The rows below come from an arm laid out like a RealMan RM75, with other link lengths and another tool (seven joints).
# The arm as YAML. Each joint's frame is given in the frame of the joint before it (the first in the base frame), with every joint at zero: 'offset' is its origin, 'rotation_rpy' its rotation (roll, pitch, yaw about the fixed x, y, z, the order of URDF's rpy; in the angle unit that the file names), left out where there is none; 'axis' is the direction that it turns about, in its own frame. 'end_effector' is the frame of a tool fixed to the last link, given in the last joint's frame.
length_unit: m
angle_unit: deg
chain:
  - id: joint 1
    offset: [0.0, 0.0, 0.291]
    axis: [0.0, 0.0, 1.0]
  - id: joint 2
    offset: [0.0, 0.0, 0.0]
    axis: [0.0, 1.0, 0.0]
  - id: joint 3
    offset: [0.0, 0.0, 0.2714]
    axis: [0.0, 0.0, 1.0]
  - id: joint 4
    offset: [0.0, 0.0, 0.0]
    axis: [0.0, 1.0, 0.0]
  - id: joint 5
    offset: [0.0, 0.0, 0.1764]
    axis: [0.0, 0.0, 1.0]
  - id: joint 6
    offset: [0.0, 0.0, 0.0]
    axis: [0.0, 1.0, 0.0]
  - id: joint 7
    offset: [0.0, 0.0, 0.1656]
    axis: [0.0, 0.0, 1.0]
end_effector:
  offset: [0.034, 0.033, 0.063]
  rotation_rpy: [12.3, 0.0, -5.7]
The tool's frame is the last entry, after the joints.
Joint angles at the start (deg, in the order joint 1, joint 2, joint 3, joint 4, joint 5, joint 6, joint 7):
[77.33 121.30 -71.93 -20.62 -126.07 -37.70 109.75]
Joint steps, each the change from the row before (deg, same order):
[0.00 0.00 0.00 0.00 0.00 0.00 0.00]
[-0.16 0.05 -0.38 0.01 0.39 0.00 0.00]
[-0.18 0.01 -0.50 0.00 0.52 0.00 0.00]
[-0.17 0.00 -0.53 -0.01 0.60 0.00 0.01]
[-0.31 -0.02 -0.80 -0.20 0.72 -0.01 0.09]
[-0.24 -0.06 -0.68 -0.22 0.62 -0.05 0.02]
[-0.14 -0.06 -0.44 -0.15 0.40 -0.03 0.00]
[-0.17 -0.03 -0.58 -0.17 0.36 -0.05 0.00]
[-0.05 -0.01 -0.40 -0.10 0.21 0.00 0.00]
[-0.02 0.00 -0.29 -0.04 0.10 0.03 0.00]
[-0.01 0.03 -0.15 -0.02 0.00 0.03 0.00]
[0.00 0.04 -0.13 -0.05 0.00 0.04 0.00]
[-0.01 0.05 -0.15 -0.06 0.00 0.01 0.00]
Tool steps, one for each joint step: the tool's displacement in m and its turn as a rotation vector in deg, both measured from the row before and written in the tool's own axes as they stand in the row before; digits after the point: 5 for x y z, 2 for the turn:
[0.00000 0.00000 0.00000 0.00 0.00 0.00]
[0.00091 0.00152 -0.00006 -0.18 0.05 0.12]
[0.00095 0.00134 -0.00013 -0.18 0.04 0.13]
[0.00066 0.00132 -0.00014 -0.18 0.01 0.17]
[0.00094 0.00124 -0.00026 -0.17 -0.01 0.14]
[0.00046 0.00061 -0.00032 -0.13 -0.07 0.03]
[0.00018 0.00014 -0.00022 -0.06 -0.06 -0.01]
[0.00068 0.00066 -0.00024 -0.13 0.00 -0.16]
[0.00008 0.00040 -0.00006 -0.07 -0.02 -0.18]
[0.00022 0.00028 0.00002 -0.03 0.01 -0.18]
[0.00019 0.00036 0.00007 -0.02 0.02 -0.13]
[-0.00013 0.00033 0.00011 -0.01 -0.02 -0.13]
[-0.00005 0.00056 0.00007 -0.05 -0.01 -0.15]

